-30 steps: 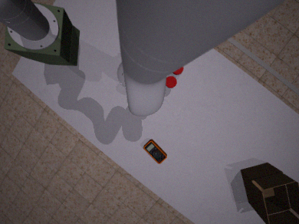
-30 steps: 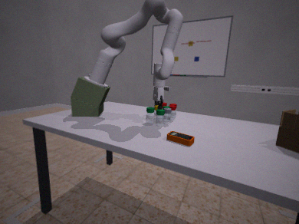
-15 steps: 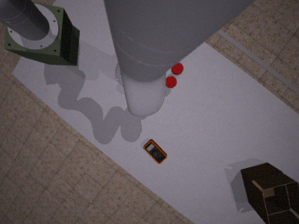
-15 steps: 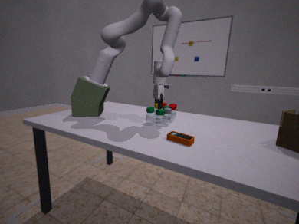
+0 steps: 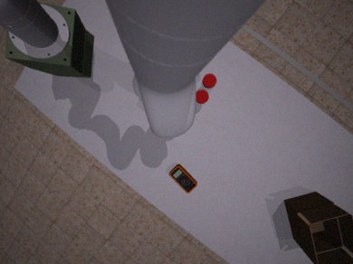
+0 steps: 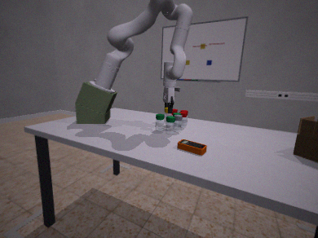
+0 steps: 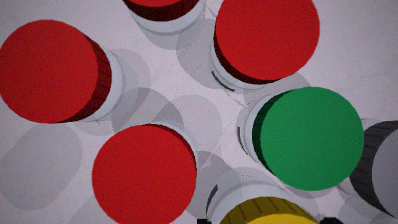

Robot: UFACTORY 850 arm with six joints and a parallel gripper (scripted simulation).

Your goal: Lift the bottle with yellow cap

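My hand is 8 cm short of the grey-capped bottle, 5 cm to the left of it and 8 cm above it. The rest, counted from my hand: yellow-capped bottle 5 cm below; cardboard box 78 cm ahead, 20 cm to the right, 6 cm below; orange multimeter 19 cm ahead, 31 cm to the right, 11 cm below.
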